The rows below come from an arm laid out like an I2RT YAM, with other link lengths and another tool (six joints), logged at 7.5 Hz.
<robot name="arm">
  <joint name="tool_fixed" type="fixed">
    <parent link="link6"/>
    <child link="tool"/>
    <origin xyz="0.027 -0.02 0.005" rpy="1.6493 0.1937 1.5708"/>
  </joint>
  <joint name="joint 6" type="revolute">
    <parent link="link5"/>
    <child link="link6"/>
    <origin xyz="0.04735 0 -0.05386"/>
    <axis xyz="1 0 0"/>
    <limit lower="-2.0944" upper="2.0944"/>
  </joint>
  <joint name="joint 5" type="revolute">
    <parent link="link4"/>
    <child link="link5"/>
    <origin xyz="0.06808 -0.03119 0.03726"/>
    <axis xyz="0 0 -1"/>
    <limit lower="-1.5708" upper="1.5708"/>
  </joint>
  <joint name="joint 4" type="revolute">
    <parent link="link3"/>
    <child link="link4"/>
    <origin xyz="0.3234 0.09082 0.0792"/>
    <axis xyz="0 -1 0"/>
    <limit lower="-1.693" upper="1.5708"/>
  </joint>
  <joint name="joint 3" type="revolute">
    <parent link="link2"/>
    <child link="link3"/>
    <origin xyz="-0.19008 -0.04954 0"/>
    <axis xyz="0 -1 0"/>
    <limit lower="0" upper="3.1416"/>
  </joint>
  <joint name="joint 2" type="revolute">
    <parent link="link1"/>
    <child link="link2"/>
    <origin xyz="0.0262 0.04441 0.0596"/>
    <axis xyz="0 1 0"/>
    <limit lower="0" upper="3.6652"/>
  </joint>
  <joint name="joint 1" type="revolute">
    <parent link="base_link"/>
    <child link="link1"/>
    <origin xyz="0 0 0.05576"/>
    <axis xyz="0 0 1"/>
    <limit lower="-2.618" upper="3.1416"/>
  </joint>
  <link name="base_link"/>
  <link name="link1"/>
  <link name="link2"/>
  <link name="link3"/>
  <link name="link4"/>
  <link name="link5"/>
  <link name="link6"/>
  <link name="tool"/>
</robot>
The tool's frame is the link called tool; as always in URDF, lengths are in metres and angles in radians.
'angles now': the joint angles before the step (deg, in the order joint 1, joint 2, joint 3, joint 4, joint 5, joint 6). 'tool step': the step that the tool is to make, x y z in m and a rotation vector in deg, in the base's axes. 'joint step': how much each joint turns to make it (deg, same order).
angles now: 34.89 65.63 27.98 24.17 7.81 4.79
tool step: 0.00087 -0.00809 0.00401 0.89 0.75 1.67
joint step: -1.75 -3.49 -1.63 -2.03 -3.60 0.32
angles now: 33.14 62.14 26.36 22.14 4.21 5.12
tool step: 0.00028 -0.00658 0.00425 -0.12 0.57 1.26
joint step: -1.37 -3.02 -1.09 -2.46 -2.61 -0.43
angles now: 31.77 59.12 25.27 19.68 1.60 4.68
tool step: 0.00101 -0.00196 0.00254 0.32 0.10 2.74
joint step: -1.10 -1.40 -0.51 -0.82 -3.80 -0.62
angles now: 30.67 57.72 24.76 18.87 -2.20 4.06
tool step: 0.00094 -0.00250 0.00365 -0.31 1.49 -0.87
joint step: -0.31 -0.75 0.79 -2.97 0.41 0.62
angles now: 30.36 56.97 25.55 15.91 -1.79 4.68
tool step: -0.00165 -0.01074 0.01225 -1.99 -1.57 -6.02
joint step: -0.03 -3.63 -0.52 -2.73 6.44 -0.84
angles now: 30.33 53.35 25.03 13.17 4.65 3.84
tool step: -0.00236 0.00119 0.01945 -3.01 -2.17 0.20
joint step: 0.56 -2.40 1.39 -3.13 1.30 -3.49
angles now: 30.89 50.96 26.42 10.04 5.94 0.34
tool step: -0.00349 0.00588 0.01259 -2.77 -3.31 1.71
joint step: 1.07 -1.02 0.57 0.24 0.34 -4.15
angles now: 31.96 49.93 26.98 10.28 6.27 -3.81
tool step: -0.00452 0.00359 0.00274 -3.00 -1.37 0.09
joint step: 1.14 -0.46 0.02 -0.57 1.74 -2.98
